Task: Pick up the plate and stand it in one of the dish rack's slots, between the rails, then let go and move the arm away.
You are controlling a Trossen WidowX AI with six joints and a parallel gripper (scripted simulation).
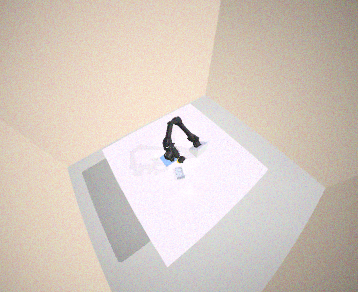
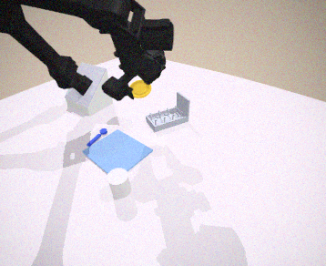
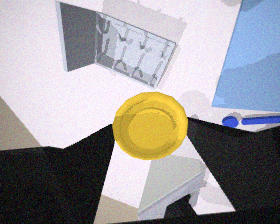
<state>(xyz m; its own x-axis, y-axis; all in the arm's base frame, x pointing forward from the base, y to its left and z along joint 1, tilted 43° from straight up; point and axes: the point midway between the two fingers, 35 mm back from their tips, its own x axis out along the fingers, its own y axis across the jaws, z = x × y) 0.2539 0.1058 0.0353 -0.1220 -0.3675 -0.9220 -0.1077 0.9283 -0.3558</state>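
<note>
My gripper tip is now 90 mm above the grey dish rack, 60 mm to the right of it and 50 mm short of it. From my gripper tip the other things lie so: blue mat: 140 mm to the right, 110 mm below, 50 mm ahead; then white round cup: 210 mm to the right, 160 mm ahead, 90 mm below; then yellow plate: 10 mm above.
</note>
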